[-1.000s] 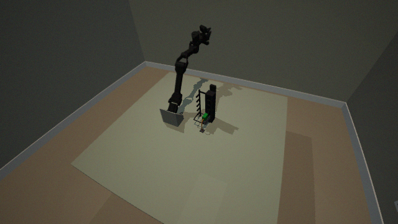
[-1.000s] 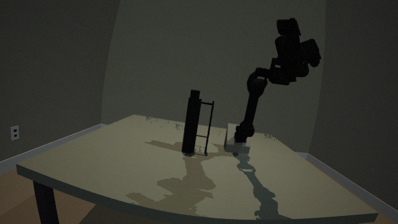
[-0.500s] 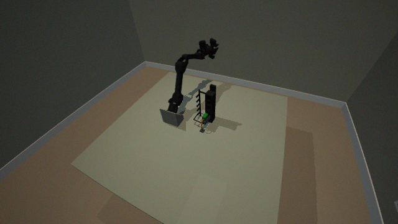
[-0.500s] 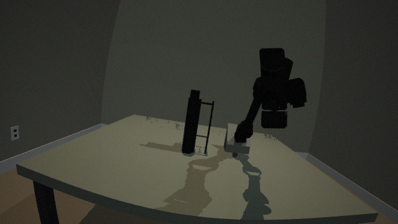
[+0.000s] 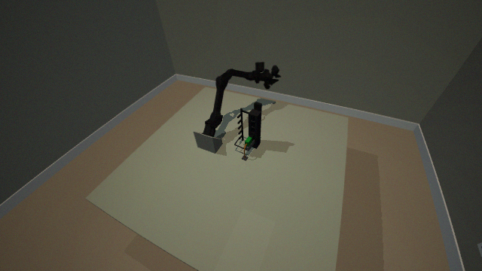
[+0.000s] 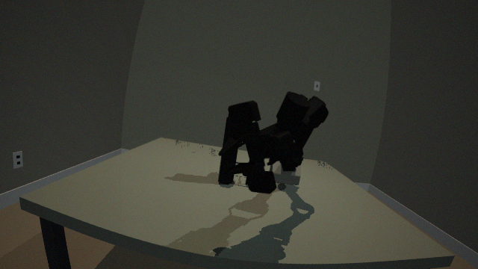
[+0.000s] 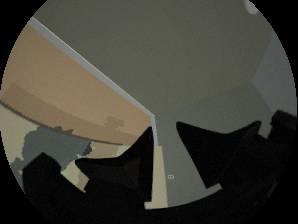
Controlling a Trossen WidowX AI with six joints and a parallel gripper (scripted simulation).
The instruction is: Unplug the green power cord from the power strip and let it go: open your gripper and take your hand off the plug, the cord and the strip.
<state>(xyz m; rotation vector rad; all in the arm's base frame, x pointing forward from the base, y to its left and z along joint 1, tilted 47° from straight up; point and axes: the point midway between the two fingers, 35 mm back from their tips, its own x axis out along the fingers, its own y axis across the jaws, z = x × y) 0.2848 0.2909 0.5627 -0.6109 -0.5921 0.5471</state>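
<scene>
Right now my gripper tip is 610 mm to the left of the green plug, 100 mm above it and 50 mm past it.
</scene>
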